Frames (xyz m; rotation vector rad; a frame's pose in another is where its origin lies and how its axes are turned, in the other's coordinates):
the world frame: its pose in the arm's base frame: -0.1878 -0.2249 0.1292 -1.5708 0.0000 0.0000
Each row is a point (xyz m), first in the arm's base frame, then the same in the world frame.
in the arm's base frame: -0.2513 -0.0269 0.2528
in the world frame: -0.0635 -0.1236 0.1980
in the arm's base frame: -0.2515 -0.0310 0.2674
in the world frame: -0.0637 -0.1382 0.1939
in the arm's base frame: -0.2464 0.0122 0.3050
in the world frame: -0.0586 -0.1758 0.2371
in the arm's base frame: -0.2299 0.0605 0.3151
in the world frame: -0.0421 -0.1859 0.2854
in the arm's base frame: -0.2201 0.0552 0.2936
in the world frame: -0.0323 -0.1644 0.2801
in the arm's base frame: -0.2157 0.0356 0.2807
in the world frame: -0.0279 -0.1515 0.2605
